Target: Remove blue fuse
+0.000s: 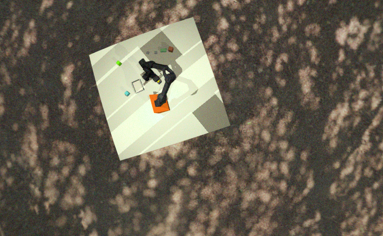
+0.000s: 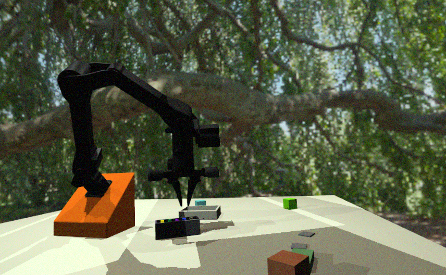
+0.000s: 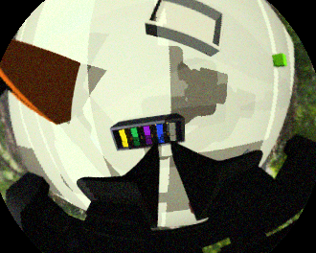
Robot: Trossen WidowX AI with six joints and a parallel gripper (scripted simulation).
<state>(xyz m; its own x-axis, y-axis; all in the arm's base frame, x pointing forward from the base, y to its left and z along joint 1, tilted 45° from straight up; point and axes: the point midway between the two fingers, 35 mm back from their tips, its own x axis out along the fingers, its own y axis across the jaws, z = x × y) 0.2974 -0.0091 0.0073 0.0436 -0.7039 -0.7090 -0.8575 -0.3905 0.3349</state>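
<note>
My gripper tip is now 5 cm above the blue fuse. The rest, counted from my gripper tip: purple fuse 2 cm behind, 1 cm to the right, 5 cm below; yellow fuse 5 cm behind, 3 cm to the right, 5 cm below; green fuse 3 cm behind, 2 cm to the right, 5 cm below.
</note>
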